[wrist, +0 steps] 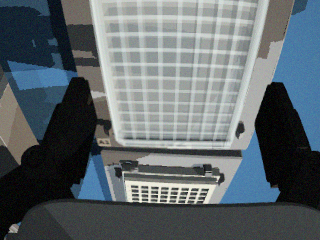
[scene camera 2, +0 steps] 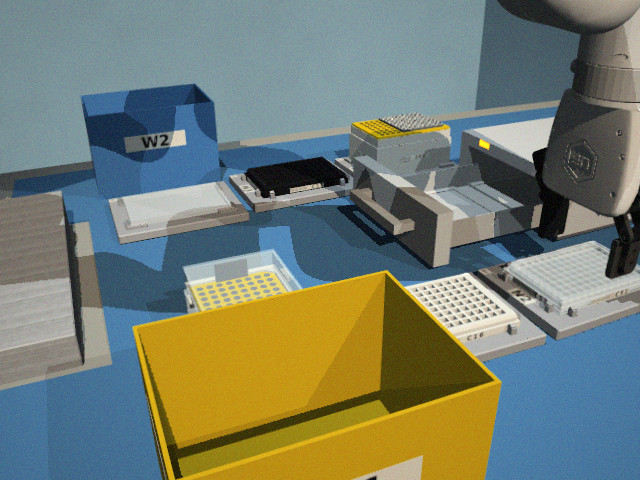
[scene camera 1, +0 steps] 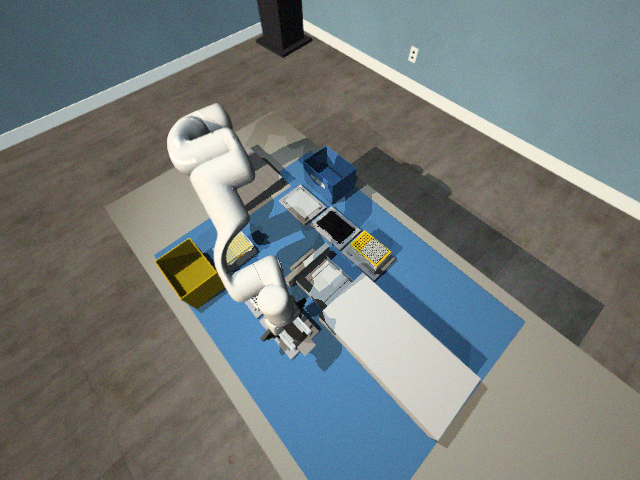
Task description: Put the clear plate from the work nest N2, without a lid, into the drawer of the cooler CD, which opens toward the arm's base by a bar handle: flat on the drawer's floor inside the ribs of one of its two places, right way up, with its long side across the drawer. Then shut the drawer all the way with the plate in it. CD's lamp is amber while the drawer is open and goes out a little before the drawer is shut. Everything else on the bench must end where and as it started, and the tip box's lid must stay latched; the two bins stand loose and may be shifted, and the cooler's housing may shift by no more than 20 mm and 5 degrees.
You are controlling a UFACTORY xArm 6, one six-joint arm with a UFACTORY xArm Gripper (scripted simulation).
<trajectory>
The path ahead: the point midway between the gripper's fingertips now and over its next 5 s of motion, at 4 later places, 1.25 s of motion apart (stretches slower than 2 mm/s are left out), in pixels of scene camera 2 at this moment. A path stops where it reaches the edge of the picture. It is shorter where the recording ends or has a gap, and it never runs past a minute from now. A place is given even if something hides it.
My gripper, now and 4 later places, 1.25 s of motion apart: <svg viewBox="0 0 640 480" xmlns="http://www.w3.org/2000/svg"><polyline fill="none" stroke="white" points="582,254 578,270 580,260 587,230 597,178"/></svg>
</trajectory>
